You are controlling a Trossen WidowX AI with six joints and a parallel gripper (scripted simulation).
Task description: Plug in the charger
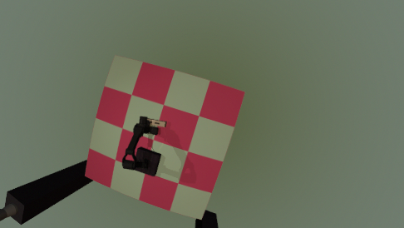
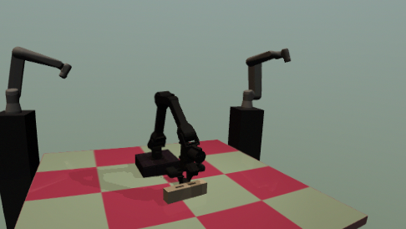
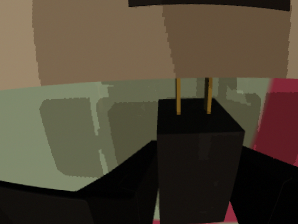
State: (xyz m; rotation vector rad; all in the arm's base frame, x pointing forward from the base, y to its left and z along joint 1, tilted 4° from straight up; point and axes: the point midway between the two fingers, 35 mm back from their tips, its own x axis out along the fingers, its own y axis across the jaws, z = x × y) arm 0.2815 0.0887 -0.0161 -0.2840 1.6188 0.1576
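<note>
My gripper tip is 2 cm short of the two-prong charger and 1 cm below it.
</note>
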